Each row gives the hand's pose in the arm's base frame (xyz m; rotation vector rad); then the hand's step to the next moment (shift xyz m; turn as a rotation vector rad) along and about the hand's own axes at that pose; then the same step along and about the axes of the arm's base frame.
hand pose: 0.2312 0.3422 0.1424 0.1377 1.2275 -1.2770
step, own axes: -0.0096 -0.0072 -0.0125 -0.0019 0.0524 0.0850
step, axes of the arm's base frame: -0.0113 0.0119 0.0057 0.0924 -0.0367 0.0096
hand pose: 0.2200 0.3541 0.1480 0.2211 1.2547 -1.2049
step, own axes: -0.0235 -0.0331 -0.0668 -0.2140 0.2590 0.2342
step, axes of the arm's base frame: -0.0622 0.0465 0.0089 0.3783 0.0663 0.1422
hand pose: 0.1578 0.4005 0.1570 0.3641 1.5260 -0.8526
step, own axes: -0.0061 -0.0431 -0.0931 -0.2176 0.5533 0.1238
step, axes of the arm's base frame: -0.0950 0.0372 0.0127 0.4993 0.3419 0.0516
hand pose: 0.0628 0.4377 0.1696 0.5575 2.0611 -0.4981
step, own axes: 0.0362 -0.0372 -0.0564 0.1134 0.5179 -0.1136
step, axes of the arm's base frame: -0.0763 0.0074 0.0022 0.1607 0.5064 -0.1081
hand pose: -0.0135 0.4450 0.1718 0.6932 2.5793 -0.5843
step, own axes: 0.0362 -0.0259 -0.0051 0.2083 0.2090 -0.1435
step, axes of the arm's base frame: -0.0442 -0.0044 -0.0057 -0.0907 0.3128 -0.0402
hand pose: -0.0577 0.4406 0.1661 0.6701 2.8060 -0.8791
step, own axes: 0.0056 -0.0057 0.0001 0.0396 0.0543 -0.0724
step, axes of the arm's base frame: -0.0076 -0.0021 0.0015 -0.0102 0.0958 0.0220
